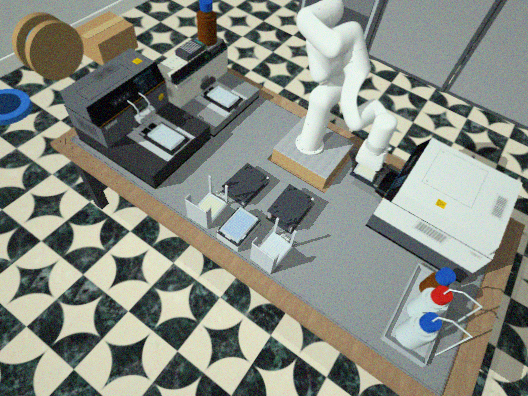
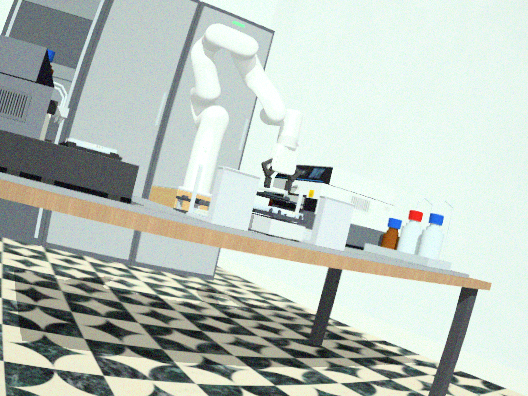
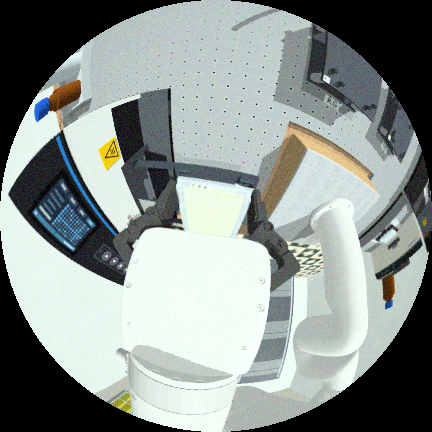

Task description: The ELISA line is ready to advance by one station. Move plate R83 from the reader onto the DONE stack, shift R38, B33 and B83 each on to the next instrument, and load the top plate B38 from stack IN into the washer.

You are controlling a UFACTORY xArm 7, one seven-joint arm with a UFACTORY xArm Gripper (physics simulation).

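Frame: origin at the arm's base, x ahead, y left, z up, level; millimetres.
Where they show: gripper, fingertip midpoint: [image 1: 364,173] [image 2: 276,190] [image 3: 213,192]; arm's base, origin of the base link: [image 1: 309,144] [image 3: 331,215].
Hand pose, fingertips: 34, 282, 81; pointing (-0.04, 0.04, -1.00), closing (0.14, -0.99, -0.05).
Note:
Things, the pixels of their top centre, and the offset from my fingertips, as dx, dy, dz. "spot": a spot on its surface instead.
- plate R83, middle of its top: [image 3: 209,224] [image 2: 269,187] [image 1: 370,164] -52, -6, +7
- dark pull-out tray, surface spot: [image 3: 160,165] spot: +2, +76, -25
- white reader, middle of its top: [image 3: 54,239] [image 1: 460,186] [image 2: 339,175] -87, +301, +128
- cream plate, middle of its top: [image 1: 208,207] +493, -377, -121
- blue plate, middle of its top: [image 2: 276,207] [image 1: 239,223] +479, -224, -74
My gripper [image 1: 369,173] [image 2: 278,184] [image 3: 213,192] is shut on plate R83 [image 1: 364,171] [image 3: 212,211], a cream-coloured well plate. It grips the plate by its two long sides, over the dark pull-out tray [image 3: 160,165] of the white reader [image 1: 431,188] [image 2: 341,196] at the table's right. Two white stack racks stand near the front edge: the left one [image 1: 197,210] holds a cream plate [image 1: 212,204], and the right one [image 1: 264,251] looks empty. A blue plate [image 1: 237,225] lies on a stand between them. Two more plates sit on the left instruments, one [image 1: 166,137] in front and one [image 1: 223,96] behind.
Two dark empty nests [image 1: 246,182] [image 1: 291,205] lie behind the racks. The arm's pedestal [image 1: 309,165] stands just left of the gripper. A tray of bottles [image 1: 412,326] is at the front right. A cardboard box [image 1: 105,35] lies on the floor at the far left.

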